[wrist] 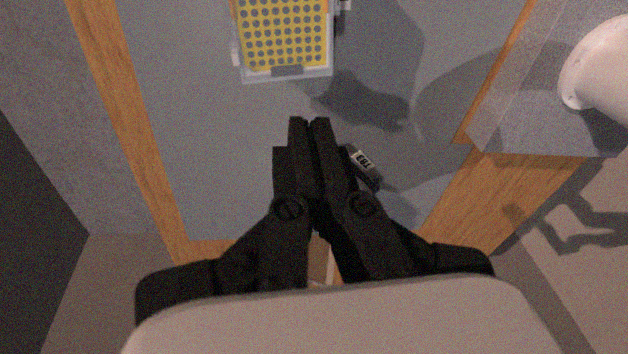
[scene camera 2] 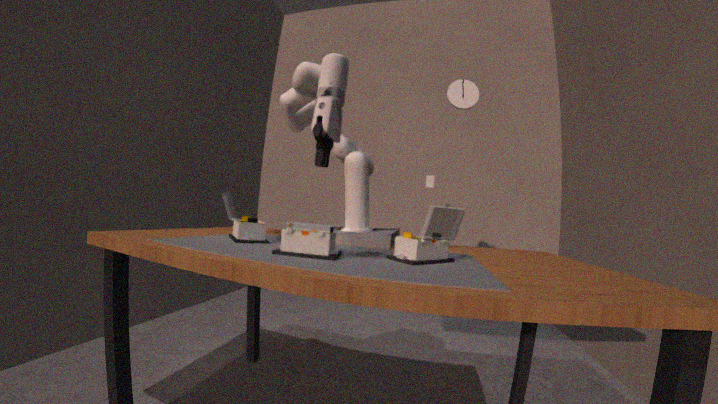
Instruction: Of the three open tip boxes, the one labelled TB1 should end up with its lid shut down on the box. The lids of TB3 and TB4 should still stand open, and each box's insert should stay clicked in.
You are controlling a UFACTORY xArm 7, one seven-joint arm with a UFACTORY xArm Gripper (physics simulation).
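Places are measured from the arm's base along level axes (x ahead, y left, z up), in centimetres.
Pixels of known places: gripper, fingertip midpoint: point(wrist: 304, 142) point(scene camera 2: 321, 166); arm's base, link origin: point(wrist: 601, 64) point(scene camera 2: 356, 231).
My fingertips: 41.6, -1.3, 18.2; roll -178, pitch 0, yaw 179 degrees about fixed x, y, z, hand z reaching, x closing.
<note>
Ahead of a thing's pixels: the offset from my fingertips to its middle, as dx, dy, dz. "spot": to the spot under its first point. Level surfaces: height alone.
The middle box @(-0.9, -1.7, -18.7) point(scene camera 2: 307, 243) has its clear lid @(spot: +3.6, +1.4, -15.1) point(scene camera 2: 316, 226) lying down across its top; whether it is fully seated cannot be told. Its label is not readable. The left box @(-11.8, -26.9, -19.3) point(scene camera 2: 249, 231) has its lid @(spot: -1.6, -28.8, -12.2) point(scene camera 2: 229, 206) standing open. The right box @(-10.1, +25.7, -19.3) point(scene camera 2: 420, 249) has its lid point(scene camera 2: 444, 221) standing open. Yellow shows at both open boxes' rims. In the wrist view, a box with a yellow insert @(+0.2, -1.6, -16.1) point(wrist: 282, 35) sits ahead of the fingertips. A TB3 label @(spot: -13.8, +21.6, -22.4) point(wrist: 362, 160) shows beside the right finger, which hides what lies behind it. My gripper point(scene camera 2: 321, 164) point(wrist: 304, 142) is shut and empty, high above the middle box.
The boxes stand on a grey-blue mat @(dz -22.6) point(scene camera 2: 361, 271) point(wrist: 200, 150) on the wooden table @(dz -22.9) point(scene camera 2: 577, 281) point(wrist: 120, 100). The arm's white base point(scene camera 2: 356, 221) stands behind the middle box. The open lids rise above the left and right boxes.
</note>
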